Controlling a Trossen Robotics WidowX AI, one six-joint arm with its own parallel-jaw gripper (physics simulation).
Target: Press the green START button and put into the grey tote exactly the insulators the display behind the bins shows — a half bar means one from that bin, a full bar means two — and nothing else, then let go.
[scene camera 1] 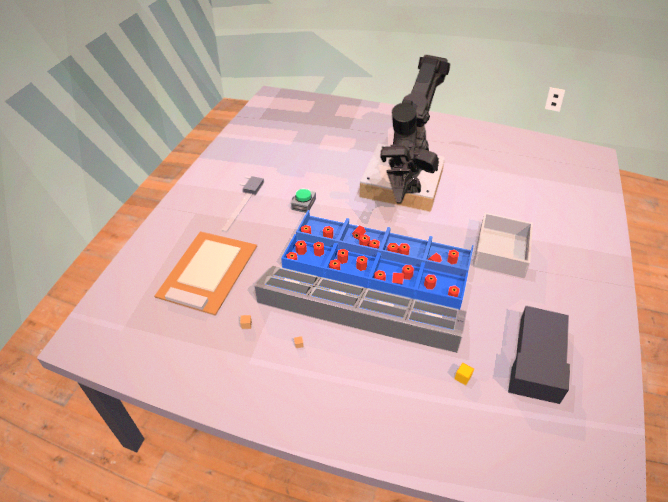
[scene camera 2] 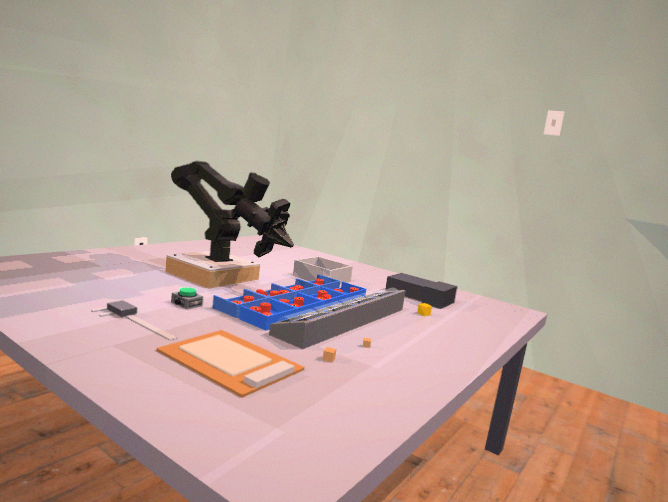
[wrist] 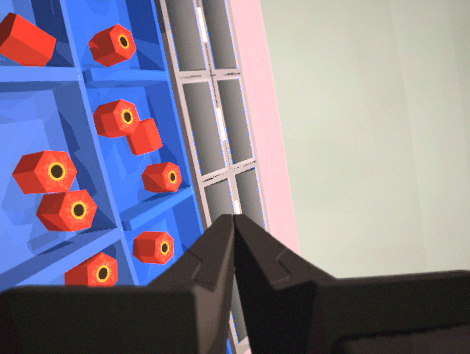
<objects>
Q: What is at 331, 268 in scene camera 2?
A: A grey tote.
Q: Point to a grey tote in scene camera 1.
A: At 504, 245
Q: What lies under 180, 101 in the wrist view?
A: A grey display.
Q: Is the gripper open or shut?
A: Shut.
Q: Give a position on a dark box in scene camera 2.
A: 438, 294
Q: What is the gripper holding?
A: Nothing.
</objects>
